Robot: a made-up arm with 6 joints. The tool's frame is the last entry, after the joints.
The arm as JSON. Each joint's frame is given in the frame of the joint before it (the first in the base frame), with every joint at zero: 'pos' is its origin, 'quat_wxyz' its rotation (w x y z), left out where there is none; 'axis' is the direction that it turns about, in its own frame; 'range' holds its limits. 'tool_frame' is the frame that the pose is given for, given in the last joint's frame.
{
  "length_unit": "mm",
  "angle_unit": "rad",
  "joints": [
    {
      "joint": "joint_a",
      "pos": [
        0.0,
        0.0,
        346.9
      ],
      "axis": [
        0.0,
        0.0,
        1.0
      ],
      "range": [
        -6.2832,
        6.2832
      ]
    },
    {
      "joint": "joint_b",
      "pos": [
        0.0,
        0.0,
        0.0
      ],
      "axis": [
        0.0,
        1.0,
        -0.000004
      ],
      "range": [
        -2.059,
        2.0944
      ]
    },
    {
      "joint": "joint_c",
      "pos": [
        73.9,
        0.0,
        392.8
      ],
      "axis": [
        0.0,
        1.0,
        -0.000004
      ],
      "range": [
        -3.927,
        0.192
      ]
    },
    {
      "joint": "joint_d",
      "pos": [
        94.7,
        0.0,
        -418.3
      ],
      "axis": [
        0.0,
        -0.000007,
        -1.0
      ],
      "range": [
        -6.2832,
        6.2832
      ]
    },
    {
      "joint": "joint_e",
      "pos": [
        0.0,
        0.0,
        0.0
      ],
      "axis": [
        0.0,
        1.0,
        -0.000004
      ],
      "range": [
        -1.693,
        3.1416
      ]
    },
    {
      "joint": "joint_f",
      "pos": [
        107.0,
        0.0,
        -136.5
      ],
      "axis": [
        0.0,
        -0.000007,
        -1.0
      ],
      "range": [
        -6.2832,
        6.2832
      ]
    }
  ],
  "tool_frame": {
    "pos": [
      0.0,
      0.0,
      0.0
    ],
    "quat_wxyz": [
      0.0,
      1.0,
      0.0,
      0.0
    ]
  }
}
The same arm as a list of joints. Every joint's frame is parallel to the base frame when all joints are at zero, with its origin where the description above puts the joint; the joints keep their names.
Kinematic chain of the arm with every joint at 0, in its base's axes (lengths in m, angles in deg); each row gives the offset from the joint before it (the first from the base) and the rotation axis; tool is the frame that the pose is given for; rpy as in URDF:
joint_a: xyz 0 0 0.3469 axis +z
joint_b: xyz 0 0 0 axis +y
joint_c: xyz 0.0739 0 0.3928 axis +y
joint_d: xyz 0.0947 0 -0.4183 axis -z
joint_e: xyz 0 0 0 axis +y
joint_f: xyz 0.107 0 -0.1365 axis -z
tool: xyz 0 0 0 rpy 180 0 0
Joint limits (deg, base to tool): -360..360 -117.97..120 -225..11 -360..360 -97..180 -360..360

